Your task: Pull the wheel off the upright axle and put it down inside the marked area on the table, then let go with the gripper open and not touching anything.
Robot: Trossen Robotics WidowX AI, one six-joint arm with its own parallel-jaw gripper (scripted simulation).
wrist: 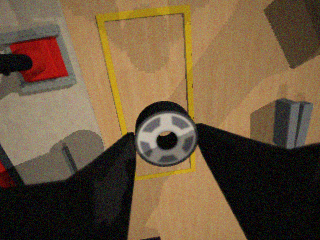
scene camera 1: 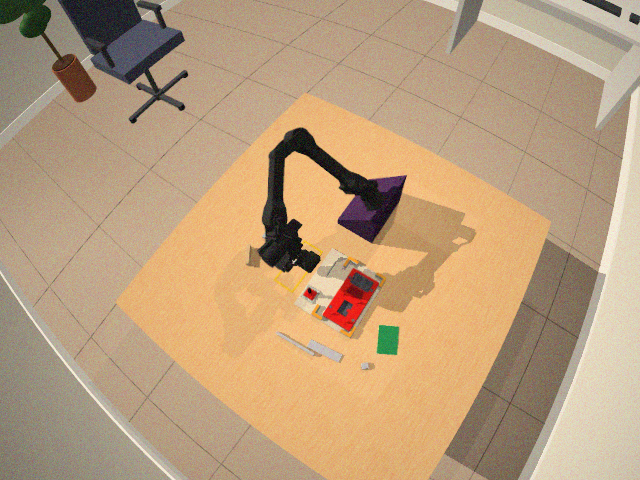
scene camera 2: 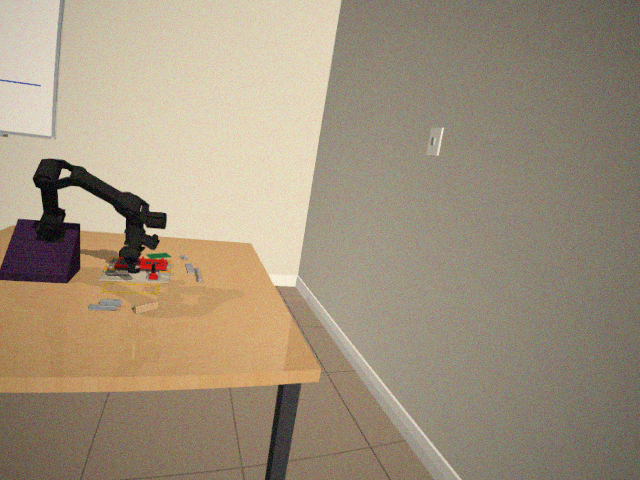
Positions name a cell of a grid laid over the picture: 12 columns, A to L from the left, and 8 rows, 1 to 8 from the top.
Scene:
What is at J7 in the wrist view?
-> The gripper.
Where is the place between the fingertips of the gripper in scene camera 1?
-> At F5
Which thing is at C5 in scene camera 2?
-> The gripper.

